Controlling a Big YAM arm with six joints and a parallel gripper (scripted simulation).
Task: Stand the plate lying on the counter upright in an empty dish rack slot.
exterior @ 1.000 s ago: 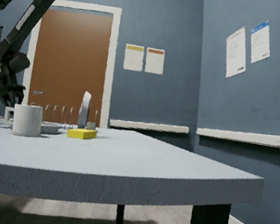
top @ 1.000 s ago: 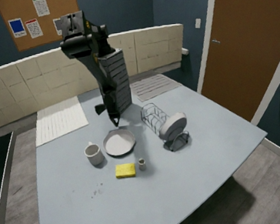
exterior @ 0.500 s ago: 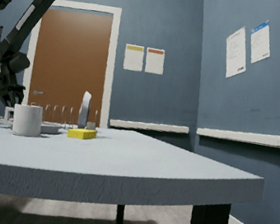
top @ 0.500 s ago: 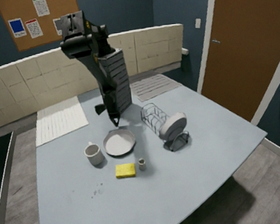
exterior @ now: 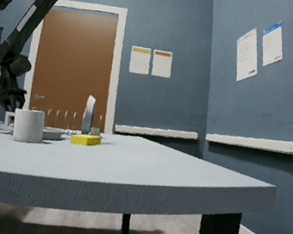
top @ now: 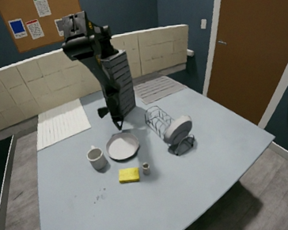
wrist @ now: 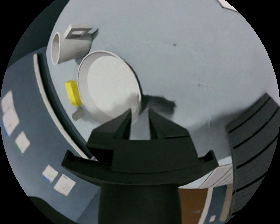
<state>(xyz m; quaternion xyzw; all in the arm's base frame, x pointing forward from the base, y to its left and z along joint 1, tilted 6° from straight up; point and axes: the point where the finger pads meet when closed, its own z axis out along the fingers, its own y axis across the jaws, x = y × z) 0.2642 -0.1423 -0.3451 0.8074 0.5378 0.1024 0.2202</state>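
My gripper is now 100 mm short of the white plate, 50 mm above it and 40 mm to the left of it. Round my hand: white draining mat 450 mm behind, 340 mm to the right, 60 mm below; then white mug 200 mm to the right, 110 mm ahead, 20 mm below; then small white cup 300 mm ahead, 50 mm below, 10 mm to the right.
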